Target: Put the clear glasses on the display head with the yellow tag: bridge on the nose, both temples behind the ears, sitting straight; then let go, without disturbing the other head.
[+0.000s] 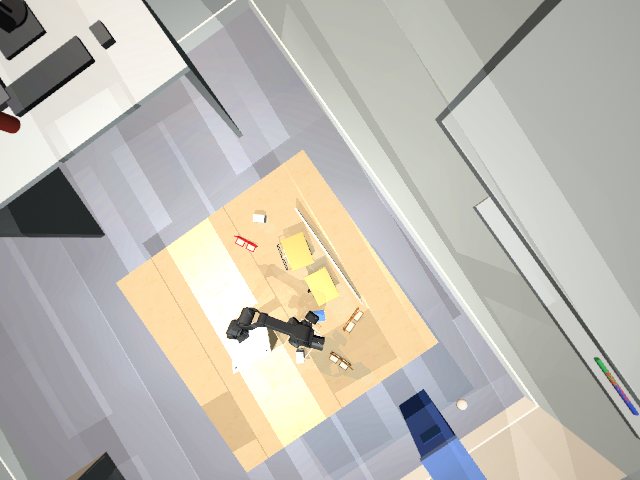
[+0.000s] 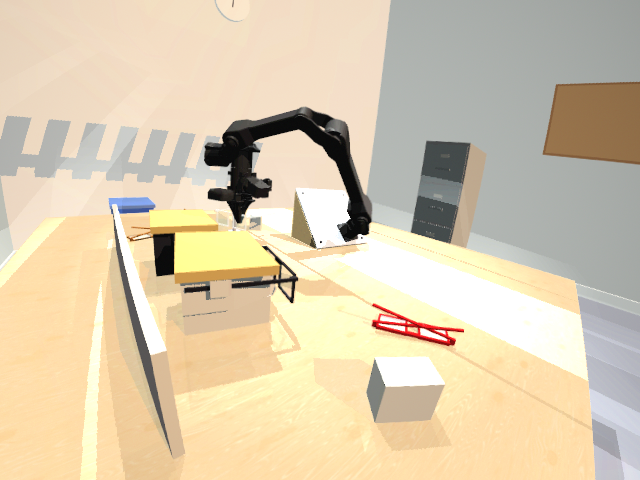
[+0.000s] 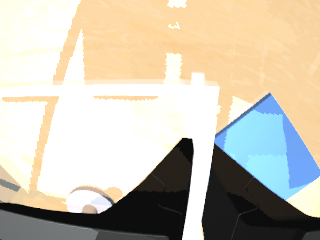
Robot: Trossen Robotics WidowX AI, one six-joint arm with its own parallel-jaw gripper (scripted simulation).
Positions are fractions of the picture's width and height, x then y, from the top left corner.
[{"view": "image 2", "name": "gripper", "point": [0.37,0.47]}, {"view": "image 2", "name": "white cube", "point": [0.64,0.81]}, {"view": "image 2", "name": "long upright panel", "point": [0.24,0.74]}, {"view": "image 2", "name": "display head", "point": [0.34,0.54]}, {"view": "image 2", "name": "display head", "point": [0.26,0.47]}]
